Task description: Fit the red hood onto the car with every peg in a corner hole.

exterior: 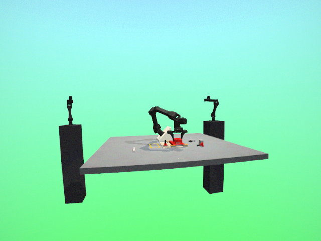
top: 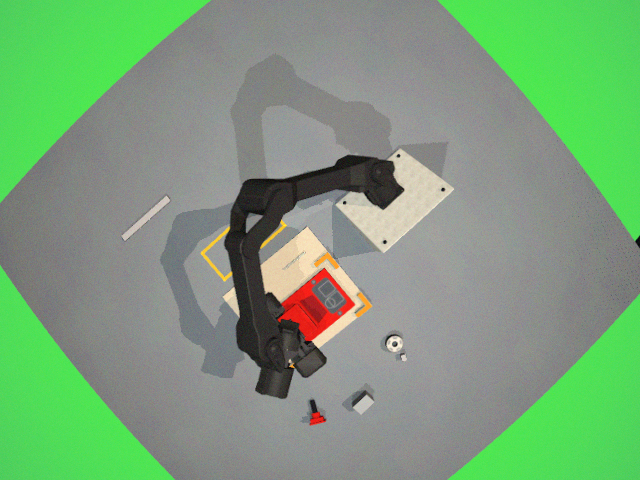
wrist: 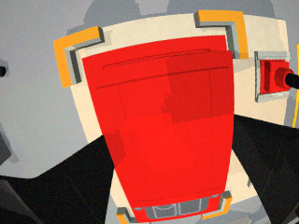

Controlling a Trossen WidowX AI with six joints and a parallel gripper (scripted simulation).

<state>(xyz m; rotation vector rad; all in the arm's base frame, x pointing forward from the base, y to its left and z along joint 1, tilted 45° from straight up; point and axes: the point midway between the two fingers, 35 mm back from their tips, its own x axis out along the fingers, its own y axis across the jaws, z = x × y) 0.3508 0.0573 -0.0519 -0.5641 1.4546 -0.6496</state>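
The red hood lies 1 cm above my gripper tip. The rest, counted from my gripper tip: grey bar (41 cm to the right, 8 cm ahead, 4 cm below); then cream jig plate (4 cm behind, 3 cm below, 2 cm to the right).
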